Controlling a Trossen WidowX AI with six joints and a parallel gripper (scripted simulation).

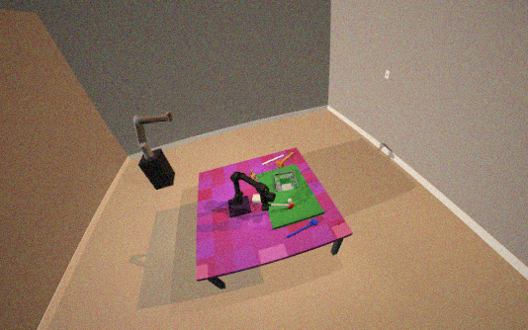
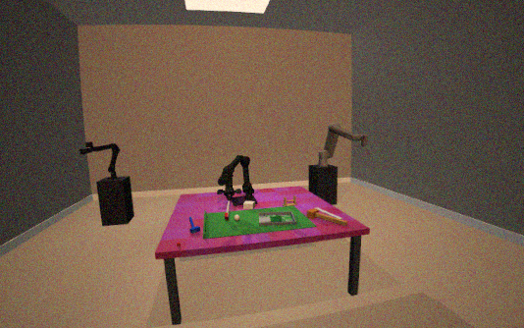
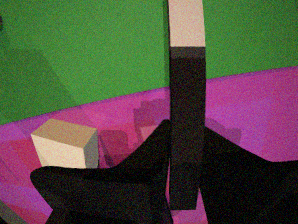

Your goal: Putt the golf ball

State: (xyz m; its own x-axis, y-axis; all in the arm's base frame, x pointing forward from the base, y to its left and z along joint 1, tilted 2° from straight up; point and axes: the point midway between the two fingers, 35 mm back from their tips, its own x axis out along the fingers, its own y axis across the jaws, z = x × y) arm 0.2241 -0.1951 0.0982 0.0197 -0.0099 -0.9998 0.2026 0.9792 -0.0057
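Now: the white cube 170 mm to the left of my gripper tip, 50 mm below it and 50 mm behind it. From my gripper tip the other things lie so: red putter: 120 mm ahead, 20 mm to the right, 10 mm below; white golf ball: 240 mm ahead, 50 mm below, 20 mm to the left; green mat: 250 mm ahead, 150 mm to the left, 80 mm below.
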